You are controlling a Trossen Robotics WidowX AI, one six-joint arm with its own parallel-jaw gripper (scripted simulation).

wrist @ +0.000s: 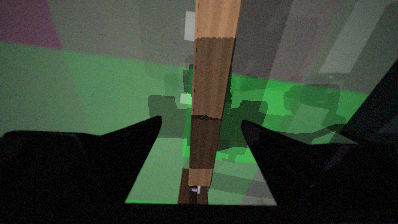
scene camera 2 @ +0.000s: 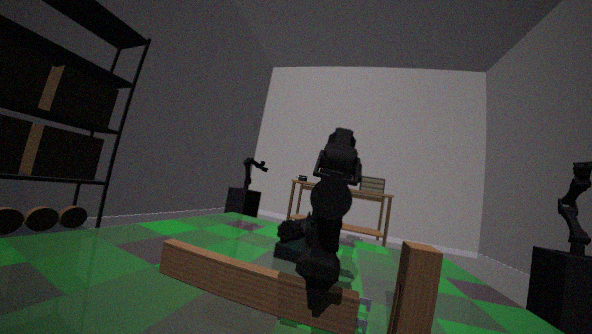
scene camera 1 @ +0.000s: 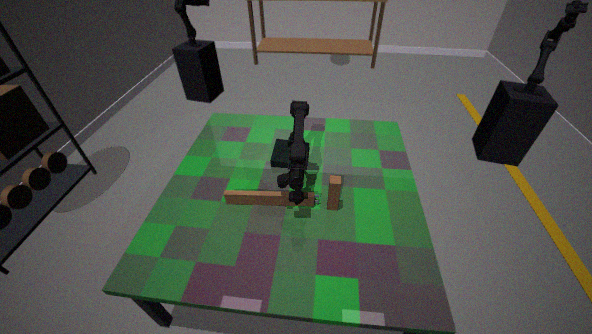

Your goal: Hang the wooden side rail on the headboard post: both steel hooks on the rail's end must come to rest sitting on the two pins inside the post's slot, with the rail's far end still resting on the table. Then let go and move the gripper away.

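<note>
A wooden side rail is part of this scene. My gripper is here as well, open and holding nothing, and the wrist view shows my gripper too.
</note>
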